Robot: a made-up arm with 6 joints.
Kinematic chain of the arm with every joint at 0, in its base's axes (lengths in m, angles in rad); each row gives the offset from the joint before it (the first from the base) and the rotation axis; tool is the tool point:
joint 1: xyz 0 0 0.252 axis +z
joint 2: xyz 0 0 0 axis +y
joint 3: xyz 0 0 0.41 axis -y
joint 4: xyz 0 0 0 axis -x
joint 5: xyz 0.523 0 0 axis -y
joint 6: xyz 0 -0.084 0 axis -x
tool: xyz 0 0 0
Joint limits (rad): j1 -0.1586..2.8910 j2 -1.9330..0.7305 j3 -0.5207..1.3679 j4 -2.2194..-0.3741 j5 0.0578..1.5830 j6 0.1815..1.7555
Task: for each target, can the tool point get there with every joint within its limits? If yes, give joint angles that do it. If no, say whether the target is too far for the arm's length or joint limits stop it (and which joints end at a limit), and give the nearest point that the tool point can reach.
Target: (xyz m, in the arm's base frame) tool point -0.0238 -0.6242 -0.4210
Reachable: no: joint limits stop it (at a limit: joint 2, joint 3, joint 4) | nearest point -0.0346 -0.9074 0.0541 | short by 0.553 m
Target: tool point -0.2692 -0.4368 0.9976
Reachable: yes | joints 0.9831 -0.9123 1.1781 -1.3528 0.6928 0.7126
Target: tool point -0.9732 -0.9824 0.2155
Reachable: no: too far | nearest point -0.6538 -0.6600 0.2275 | short by 0.454 m
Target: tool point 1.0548 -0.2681 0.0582
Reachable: no: too far | nearest point 0.8868 -0.2254 0.0891 | short by 0.176 m
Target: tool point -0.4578 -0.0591 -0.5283
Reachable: no: joint limits stop it (at a limit: joint 1, joint 2, joint 3, joint 4) | nearest point -0.3752 0.0437 0.0398 | short by 0.583 m
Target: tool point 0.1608 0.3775 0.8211
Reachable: yes | joints 1.2164 -0.2254 0.2554 -1.3333 0.8110 1.0859
